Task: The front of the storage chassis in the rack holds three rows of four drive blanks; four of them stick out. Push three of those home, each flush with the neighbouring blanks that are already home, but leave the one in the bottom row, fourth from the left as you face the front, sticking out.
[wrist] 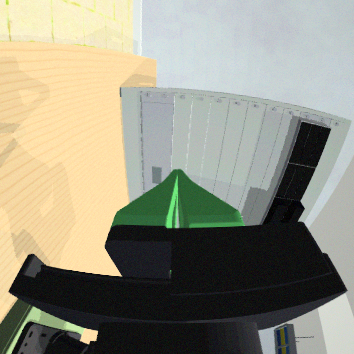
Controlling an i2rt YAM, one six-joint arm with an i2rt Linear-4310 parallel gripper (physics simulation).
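Places are measured from the arm's base along level axes (x ahead, y left, z up), in millimetres.
Where they show: gripper, fingertip midpoint: (177,175); arm's base, origin of the base link: (50,344).
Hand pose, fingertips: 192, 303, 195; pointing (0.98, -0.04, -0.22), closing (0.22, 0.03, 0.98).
Note:
Things, the pixels of their centre, and the offset from my fingertips, as dx, dy, dz. "spot": a spot on its surface instead. Level surfaces: height alone.
- storage chassis, surface spot: (309,145) spot: +290, -71, +279
- black block, surface spot: (287,210) spot: +254, -272, +294
- wooden surface, its level: dz -234
The storage chassis (309,145) shows at the right of the view as a black strip set in the pale grey rack (131,120). Thin light lines divide its front, and a black block (287,210) stands out at its lower visible end. Single drive blanks and their rows are too dark to tell apart, and the chassis's lower part is hidden behind my gripper's black body. My gripper (177,175) is shut and empty, its green fingertips together. In the view, the tips are over the light grey panels, left of the chassis; their distance from the panels is unclear.
Light grey panels (220,135) fill the rack left of the chassis. A wooden surface (65,125) lies at the left. A pale green piece (47,316) with a dark device (42,340) is at the bottom left. A small blue and yellow item (284,340) is at the bottom right.

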